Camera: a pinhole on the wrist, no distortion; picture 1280 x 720 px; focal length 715.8 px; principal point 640.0 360.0 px. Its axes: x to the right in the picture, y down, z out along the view. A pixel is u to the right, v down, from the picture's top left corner.
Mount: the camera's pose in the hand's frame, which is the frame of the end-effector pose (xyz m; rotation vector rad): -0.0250 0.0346 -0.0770 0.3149 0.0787 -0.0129
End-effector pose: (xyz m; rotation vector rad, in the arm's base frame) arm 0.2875 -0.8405 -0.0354 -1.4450 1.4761 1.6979
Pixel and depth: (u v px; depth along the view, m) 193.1 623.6 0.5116
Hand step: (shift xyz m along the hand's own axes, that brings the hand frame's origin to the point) -0.3002 0.0553 0.4914
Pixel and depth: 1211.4 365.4 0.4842
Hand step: 0.3969 -0.1121 0.3524
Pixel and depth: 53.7 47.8 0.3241
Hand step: -0.2687 -0.2001 0.2076
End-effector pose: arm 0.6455 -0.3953 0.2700 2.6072 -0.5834 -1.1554
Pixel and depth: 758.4 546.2 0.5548
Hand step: 0.1119 -0.0002 0.4861
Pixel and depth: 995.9 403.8 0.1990
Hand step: 0.0889 -0.0155 0.1075
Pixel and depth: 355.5 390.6 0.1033
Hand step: -0.0580 0.0068 0.0255
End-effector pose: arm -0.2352 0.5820 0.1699 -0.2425 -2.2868 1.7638
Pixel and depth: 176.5 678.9 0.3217
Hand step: -0.2048 0.0713 0.2887
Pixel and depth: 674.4 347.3 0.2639
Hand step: 0.0074 -0.0516 0.1707
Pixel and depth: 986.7 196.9 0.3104
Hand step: 0.1465 -0.1289 0.1834
